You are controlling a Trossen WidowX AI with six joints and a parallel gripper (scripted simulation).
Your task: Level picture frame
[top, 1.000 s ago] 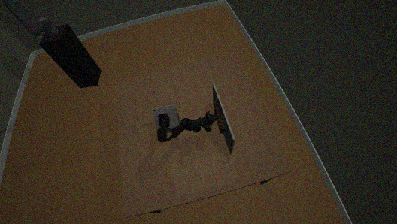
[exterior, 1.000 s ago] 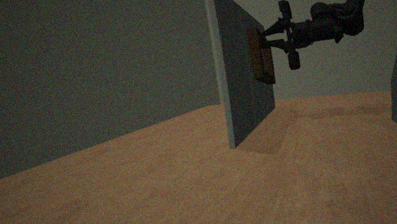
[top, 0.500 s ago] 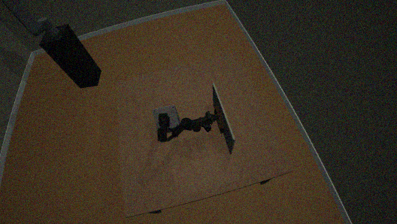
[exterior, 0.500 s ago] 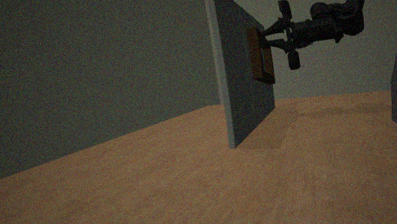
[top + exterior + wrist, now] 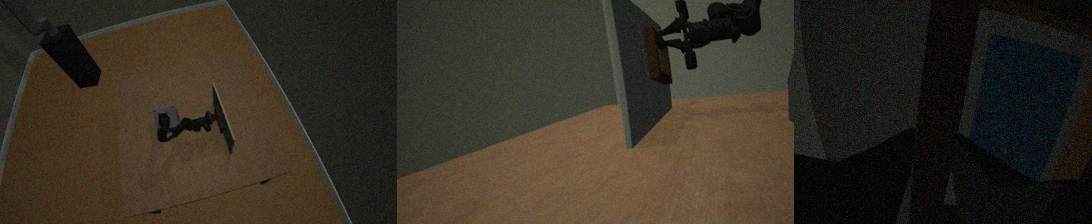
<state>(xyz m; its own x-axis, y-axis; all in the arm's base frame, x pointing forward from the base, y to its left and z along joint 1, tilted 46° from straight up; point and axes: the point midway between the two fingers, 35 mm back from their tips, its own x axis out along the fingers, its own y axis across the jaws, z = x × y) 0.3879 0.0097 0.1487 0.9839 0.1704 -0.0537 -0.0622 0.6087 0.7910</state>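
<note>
Now: the brown wooden picture frame 1 cm ahead of my gripper tip and 5 cm below it. Also, from my gripper tip: grey wall panel: 2 cm ahead, 1 cm to the left, 7 cm below.
</note>
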